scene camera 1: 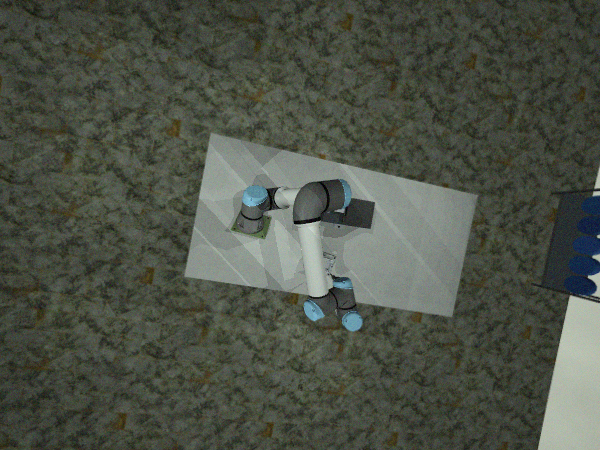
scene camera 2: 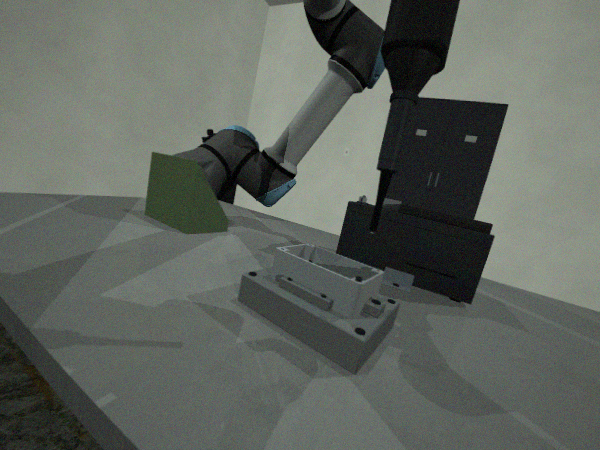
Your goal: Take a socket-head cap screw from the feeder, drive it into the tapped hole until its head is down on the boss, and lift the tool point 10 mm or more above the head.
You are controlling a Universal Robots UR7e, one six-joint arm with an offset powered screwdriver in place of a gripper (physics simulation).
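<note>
The screwdriver (scene camera 2: 372,231) points down in scene camera 2, its thin dark bit over the pale open-topped housing (scene camera 2: 345,292). No screw can be made out on the bit; a tiny light spot shows at its tip. A dark round screw head (scene camera 2: 358,279) sits down on the housing's near corner boss, and the tip is well above it with a visible gap. The thread is hidden. The housing rests on the grey fixture block (scene camera 2: 300,320). The dark feeder (scene camera 1: 359,214) (scene camera 2: 415,260) stands behind the housing. In scene camera 1 the arm hides the bit.
A green mounting plate (scene camera 1: 266,227) (scene camera 2: 175,195) is at the arm's base. A clamp bar (scene camera 2: 305,292) lies along the housing's near side, and a small block (scene camera 2: 373,307) is at its right end. A dark cabinet (scene camera 2: 455,160) stands beyond the feeder.
</note>
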